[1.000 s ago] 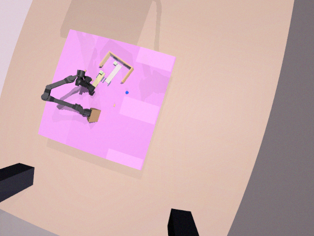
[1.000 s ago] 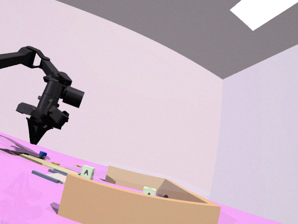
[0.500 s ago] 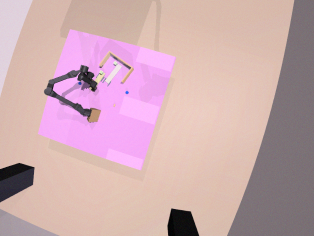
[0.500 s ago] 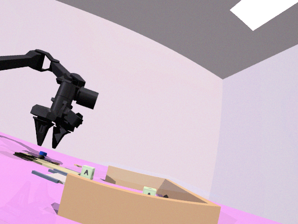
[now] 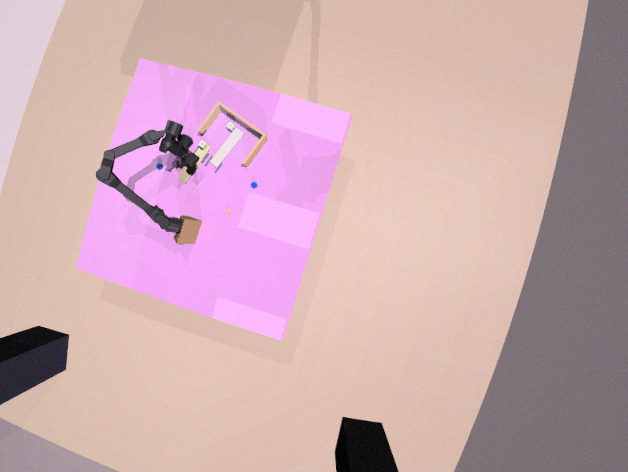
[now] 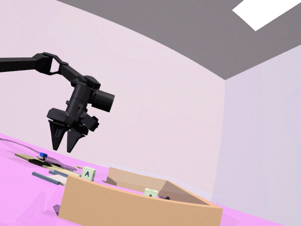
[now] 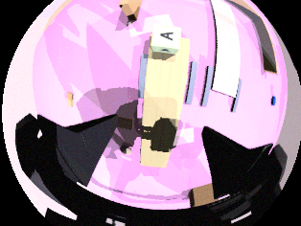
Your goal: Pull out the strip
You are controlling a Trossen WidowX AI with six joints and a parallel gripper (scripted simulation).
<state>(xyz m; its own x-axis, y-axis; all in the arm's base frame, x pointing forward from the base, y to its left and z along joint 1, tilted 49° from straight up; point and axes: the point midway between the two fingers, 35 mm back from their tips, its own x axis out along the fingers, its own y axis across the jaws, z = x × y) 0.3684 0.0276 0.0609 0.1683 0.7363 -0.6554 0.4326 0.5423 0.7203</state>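
Now: gripper tip 1 cm past the cream strip and 5 cm above it.
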